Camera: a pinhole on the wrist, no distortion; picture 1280 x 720 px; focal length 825.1 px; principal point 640.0 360.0 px. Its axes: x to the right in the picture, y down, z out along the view. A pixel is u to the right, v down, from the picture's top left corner.
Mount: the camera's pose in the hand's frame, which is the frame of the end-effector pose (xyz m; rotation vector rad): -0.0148 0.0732 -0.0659 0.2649 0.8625 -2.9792
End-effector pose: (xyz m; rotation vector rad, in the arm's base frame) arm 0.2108 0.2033 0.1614 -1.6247 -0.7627 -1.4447
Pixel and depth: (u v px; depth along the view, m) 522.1 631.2 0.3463
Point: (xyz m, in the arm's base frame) 0.1145 0.4541 0.1852
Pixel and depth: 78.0 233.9 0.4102
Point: 0.3334 0.5462 0.3633
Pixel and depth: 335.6 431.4 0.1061
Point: 0.2310 0.2198 0.1675
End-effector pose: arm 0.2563 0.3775 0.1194 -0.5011 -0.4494 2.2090
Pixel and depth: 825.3 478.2 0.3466
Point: 0.3472 0.3325 0.3768
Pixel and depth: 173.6 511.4 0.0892
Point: 0.2321 0.3870 0.1169
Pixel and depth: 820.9 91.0 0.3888
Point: 0.2201 0.2149 0.4313
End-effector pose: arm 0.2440 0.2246 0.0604 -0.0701 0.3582 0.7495
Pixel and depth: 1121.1 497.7 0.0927
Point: 0.1794 0.1790 0.0832
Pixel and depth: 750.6 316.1 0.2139
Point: 0.2459 0.1732 0.1909
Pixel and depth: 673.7 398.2 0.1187
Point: 0.2235 0.2095 0.1009
